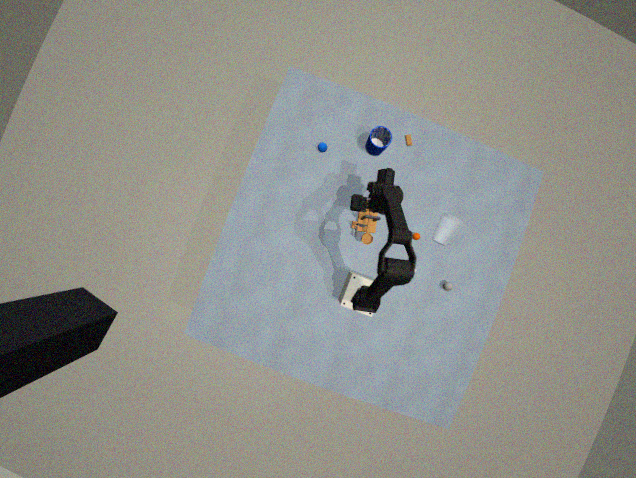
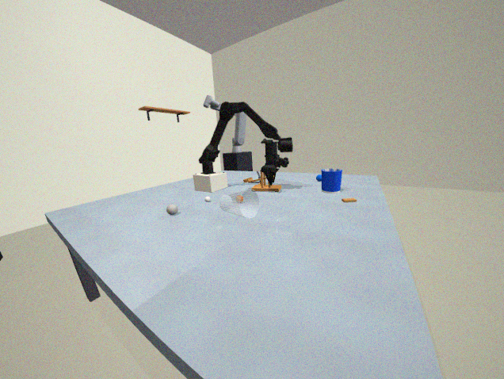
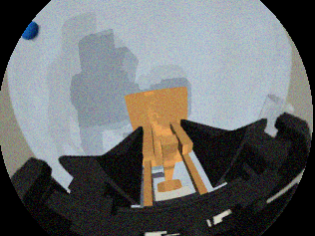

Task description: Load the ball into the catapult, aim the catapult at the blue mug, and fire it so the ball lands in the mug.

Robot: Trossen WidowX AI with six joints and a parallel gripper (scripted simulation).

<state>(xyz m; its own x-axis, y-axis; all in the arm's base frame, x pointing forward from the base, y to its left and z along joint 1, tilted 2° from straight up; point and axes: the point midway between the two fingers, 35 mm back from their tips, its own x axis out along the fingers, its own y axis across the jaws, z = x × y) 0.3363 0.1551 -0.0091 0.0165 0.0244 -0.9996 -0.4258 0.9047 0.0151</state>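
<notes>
The orange ball lies 24 cm to the right of my gripper tip, 2 cm below it and 1 cm ahead of it. The rest, counted from my gripper tip: blue mug: 25 cm ahead, 12 cm to the left; wooden catapult: 6 cm behind, 2 cm to the right, 2 cm above; white ball: 31 cm to the right, 12 cm behind, 2 cm below.
</notes>
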